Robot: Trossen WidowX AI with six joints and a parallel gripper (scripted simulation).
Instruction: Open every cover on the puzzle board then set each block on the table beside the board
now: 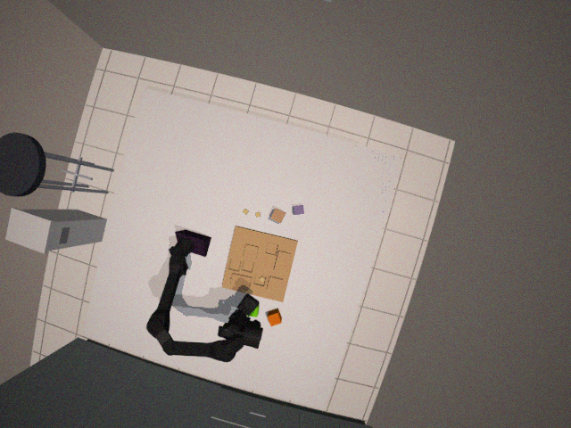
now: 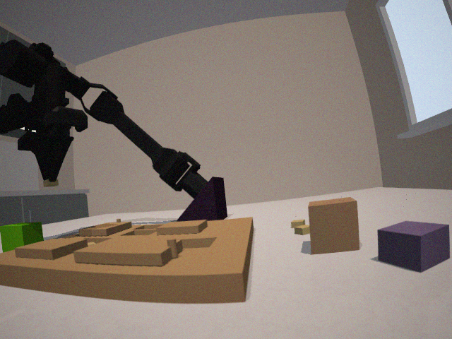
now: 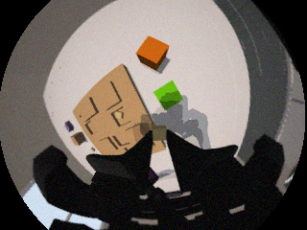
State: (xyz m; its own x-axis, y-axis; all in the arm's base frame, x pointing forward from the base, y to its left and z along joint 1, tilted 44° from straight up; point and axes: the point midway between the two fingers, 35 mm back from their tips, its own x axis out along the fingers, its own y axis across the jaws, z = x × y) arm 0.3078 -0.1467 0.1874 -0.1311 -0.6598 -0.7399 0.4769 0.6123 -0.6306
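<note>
Right now the tan puzzle board is 15 cm to the left of my gripper tip, 9 cm below it and 4 cm ahead of it. Round my gripper tip: orange block (14 cm ahead, 9 cm below, 7 cm to the right); then brown block (41 cm to the left, 9 cm below, 9 cm ahead); then green block (9 cm below, 5 cm to the right, 3 cm ahead).
</note>
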